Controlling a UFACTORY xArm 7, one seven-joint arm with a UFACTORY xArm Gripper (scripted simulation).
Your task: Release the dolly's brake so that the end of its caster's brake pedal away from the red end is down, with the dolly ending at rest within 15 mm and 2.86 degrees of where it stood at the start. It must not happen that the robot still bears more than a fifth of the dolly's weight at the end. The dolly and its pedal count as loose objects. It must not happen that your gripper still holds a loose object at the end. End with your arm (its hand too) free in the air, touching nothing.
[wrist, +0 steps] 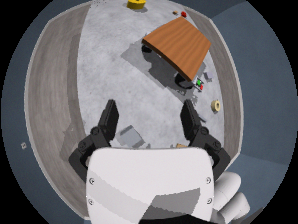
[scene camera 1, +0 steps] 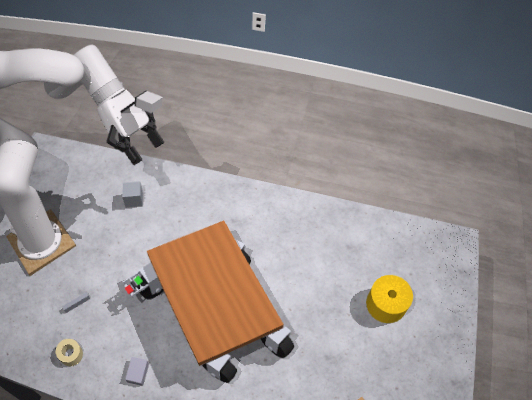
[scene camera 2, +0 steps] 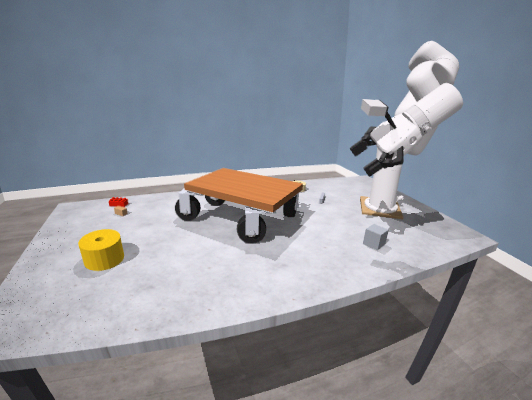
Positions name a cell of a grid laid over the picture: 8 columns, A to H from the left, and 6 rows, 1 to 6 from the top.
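The gripper (scene camera 2: F3) can be seen in the wrist view as well, there as the gripper (wrist: E3). A yellow spool (scene camera 1: F5) is part of the scene too, and scene camera 2 also shows the spool (scene camera 2: B4).
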